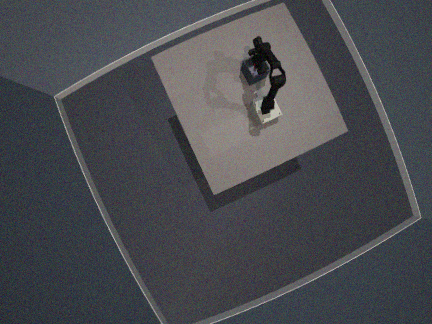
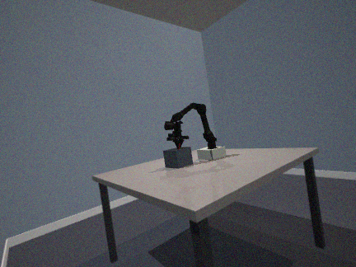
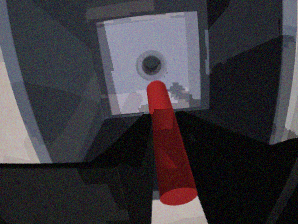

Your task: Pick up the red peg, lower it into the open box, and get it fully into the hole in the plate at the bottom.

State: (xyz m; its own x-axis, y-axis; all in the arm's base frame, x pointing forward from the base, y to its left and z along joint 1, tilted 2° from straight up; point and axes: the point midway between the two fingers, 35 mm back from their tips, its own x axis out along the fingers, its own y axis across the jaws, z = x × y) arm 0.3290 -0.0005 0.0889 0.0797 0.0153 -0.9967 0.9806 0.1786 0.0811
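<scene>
Right now the red peg is 10 mm above my gripper tip. The rest, counted from my gripper tip: pale plate (10 mm ahead, 20 mm to the right, 90 mm below).
</scene>
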